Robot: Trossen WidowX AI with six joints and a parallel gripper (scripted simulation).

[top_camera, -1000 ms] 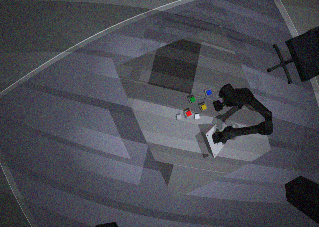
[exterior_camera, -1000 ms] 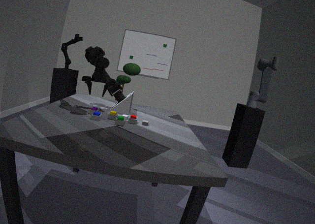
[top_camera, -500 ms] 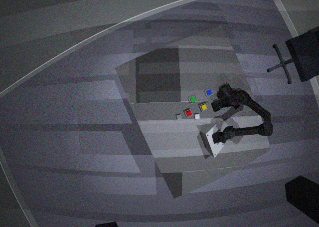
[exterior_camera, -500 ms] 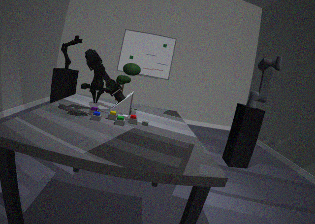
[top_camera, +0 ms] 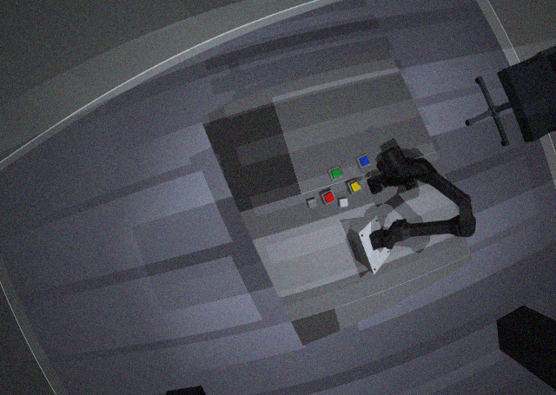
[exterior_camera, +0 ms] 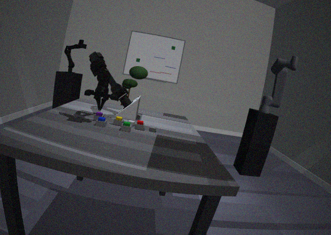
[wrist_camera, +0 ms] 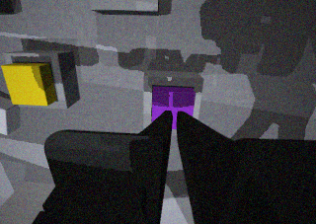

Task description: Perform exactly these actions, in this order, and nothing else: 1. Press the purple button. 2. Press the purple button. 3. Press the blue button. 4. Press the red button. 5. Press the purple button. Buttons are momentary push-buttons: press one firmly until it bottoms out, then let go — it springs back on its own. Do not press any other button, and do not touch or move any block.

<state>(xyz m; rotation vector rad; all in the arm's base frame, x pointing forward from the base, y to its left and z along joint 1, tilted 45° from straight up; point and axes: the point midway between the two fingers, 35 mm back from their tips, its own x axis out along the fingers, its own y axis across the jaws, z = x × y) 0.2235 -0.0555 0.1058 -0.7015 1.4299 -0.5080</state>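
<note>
My gripper tip is 2 cm above the purple button. The rest, counted from my gripper tip: green button (8 cm ahead, 18 cm to the left, 2 cm below); then blue button (9 cm ahead, 5 cm to the left, 2 cm below); then yellow button (12 cm to the left, 2 cm below).
</note>
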